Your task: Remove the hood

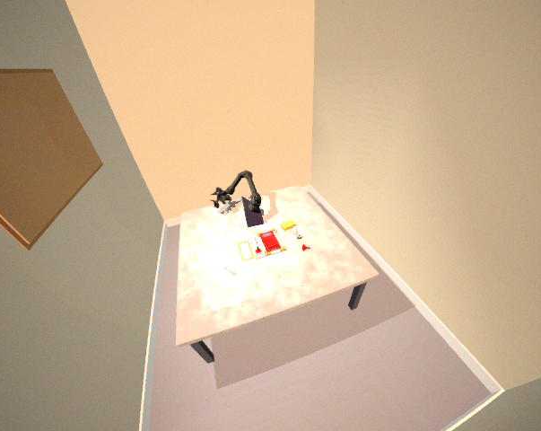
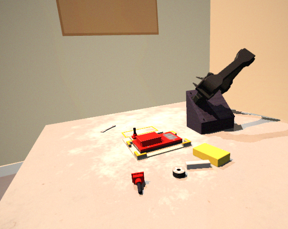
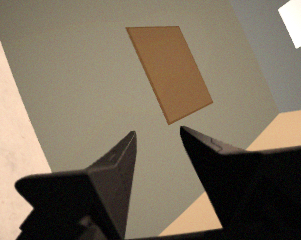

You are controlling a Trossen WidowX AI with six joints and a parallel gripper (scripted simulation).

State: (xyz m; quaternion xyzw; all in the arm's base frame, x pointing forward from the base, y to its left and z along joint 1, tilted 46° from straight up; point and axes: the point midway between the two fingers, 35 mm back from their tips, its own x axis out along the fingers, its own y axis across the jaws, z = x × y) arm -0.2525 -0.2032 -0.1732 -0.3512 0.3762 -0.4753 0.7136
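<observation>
The red hood is 570 mm ahead of my gripper tip, 340 mm to the left of it and 190 mm below it. Also, from my gripper tip: yellow block 420 mm ahead, 550 mm to the left, 220 mm below; then black shaft 580 mm ahead, 230 mm to the left, 200 mm below; then grey screw 660 mm ahead, 20 mm to the right, 230 mm below.
</observation>
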